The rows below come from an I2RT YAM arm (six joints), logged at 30 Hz.
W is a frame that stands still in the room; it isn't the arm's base.
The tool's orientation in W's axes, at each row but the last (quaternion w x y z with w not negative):
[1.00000, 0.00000, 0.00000, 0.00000]
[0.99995, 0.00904, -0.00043, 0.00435]
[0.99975, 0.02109, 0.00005, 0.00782]
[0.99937, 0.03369, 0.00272, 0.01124]
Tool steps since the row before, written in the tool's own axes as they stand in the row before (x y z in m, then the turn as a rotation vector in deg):
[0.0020, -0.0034, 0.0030, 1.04, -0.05, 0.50]
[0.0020, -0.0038, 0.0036, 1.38, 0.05, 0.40]
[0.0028, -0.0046, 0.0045, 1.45, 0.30, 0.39]
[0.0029, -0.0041, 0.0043, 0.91, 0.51, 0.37]
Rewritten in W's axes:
[0.0020, -0.0034, 0.0030, 1.04, -0.05, 0.50]
[0.0020, -0.0038, 0.0035, 1.38, 0.05, 0.40]
[0.0029, -0.0047, 0.0043, 1.45, 0.31, 0.40]
[0.0030, -0.0043, 0.0040, 0.90, 0.50, 0.40]

